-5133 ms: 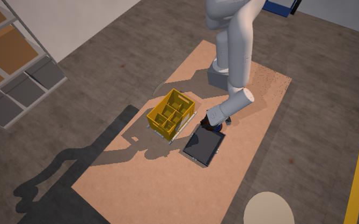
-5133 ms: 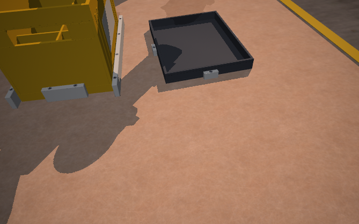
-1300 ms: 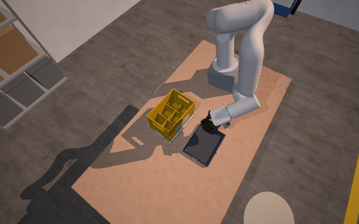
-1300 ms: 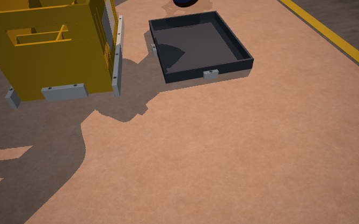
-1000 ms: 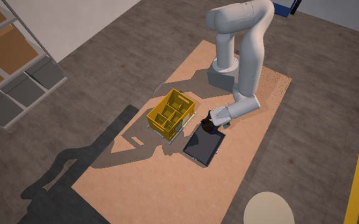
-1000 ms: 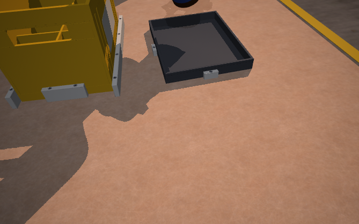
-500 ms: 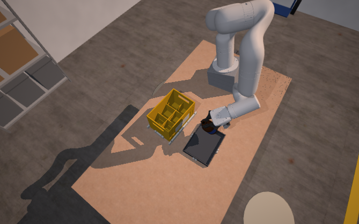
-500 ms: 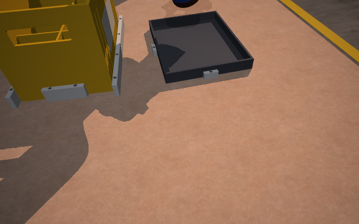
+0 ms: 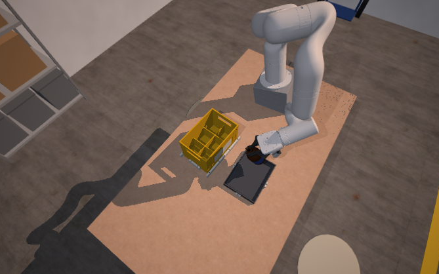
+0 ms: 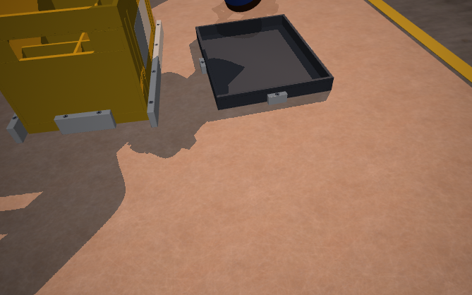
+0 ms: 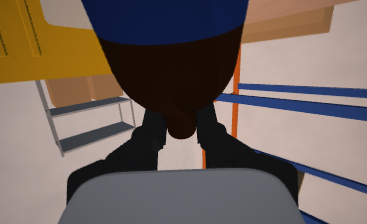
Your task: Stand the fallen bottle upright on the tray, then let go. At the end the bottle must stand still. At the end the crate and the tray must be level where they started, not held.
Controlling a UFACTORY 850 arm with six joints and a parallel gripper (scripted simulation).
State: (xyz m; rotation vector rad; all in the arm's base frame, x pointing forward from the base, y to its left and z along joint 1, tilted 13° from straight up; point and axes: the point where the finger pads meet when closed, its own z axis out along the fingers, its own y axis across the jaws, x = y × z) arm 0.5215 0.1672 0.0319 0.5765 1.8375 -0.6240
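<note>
My gripper is now 50 mm above the brown bottle, 20 mm past it and 10 mm to the right of it. Also, from my hand: dark tray (200 mm below, 40 mm to the left, 40 mm ahead); then yellow crate (240 mm to the right, 120 mm below, 30 mm ahead).
</note>
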